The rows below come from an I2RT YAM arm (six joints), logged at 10 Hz.
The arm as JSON. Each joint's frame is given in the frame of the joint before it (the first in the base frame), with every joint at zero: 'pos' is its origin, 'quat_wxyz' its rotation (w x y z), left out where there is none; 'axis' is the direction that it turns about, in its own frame. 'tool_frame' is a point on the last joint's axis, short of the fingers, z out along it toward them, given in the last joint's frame.
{
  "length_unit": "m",
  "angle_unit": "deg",
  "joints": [
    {
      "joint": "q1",
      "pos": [
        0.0,
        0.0,
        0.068
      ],
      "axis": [
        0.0,
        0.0,
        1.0
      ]
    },
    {
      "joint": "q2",
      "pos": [
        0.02,
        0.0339,
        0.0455
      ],
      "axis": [
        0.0,
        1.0,
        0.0
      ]
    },
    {
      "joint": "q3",
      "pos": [
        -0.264,
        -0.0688,
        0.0
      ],
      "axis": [
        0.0,
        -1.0,
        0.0
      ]
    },
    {
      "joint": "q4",
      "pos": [
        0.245,
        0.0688,
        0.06
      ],
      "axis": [
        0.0,
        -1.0,
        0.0
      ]
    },
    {
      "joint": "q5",
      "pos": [
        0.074,
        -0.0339,
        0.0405
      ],
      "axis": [
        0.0,
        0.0,
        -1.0
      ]
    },
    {
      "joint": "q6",
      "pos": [
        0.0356,
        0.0,
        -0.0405
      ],
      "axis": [
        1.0,
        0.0,
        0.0
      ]
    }
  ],
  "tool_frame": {
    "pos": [
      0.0,
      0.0,
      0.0
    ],
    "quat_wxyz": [
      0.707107,
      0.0,
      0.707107,
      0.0
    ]
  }
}
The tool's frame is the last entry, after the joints.
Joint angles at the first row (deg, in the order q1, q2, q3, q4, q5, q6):
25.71 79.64 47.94 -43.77 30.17 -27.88
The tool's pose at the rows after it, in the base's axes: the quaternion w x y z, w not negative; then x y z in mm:
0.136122 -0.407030 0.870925 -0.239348 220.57 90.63 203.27
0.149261 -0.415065 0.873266 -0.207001 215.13 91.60 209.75
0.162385 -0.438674 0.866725 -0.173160 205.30 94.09 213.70
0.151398 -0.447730 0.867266 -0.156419 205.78 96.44 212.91
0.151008 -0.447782 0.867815 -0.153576 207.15 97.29 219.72
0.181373 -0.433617 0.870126 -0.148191 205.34 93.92 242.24
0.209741 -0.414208 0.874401 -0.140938 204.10 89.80 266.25
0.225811 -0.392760 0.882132 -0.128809 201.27 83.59 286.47
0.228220 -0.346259 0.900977 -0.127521 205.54 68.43 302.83
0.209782 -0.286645 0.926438 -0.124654 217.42 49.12 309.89
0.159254 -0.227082 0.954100 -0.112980 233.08 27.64 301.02
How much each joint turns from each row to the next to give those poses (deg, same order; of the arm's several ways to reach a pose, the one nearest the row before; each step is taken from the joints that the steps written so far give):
0.62 -1.71 0.77 -0.50 -2.40 0.00
0.28 -2.12 -0.02 -0.74 -3.80 -0.17
1.09 -2.78 -1.05 -0.31 -4.03 -1.36
0.18 0.90 0.72 -1.20 -1.98 -0.17
-0.02 0.09 1.66 -1.64 -0.33 0.06
-0.64 -2.86 2.71 -2.01 -0.61 0.53
-0.91 -2.17 3.54 -2.41 -0.79 1.03
-1.36 -1.61 3.32 -3.10 -1.40 1.39
-4.24 -0.03 3.65 -3.11 -0.72 1.82
-5.92 2.36 3.46 -2.88 -1.14 2.23
-6.34 4.53 1.98 -3.10 -1.79 2.25

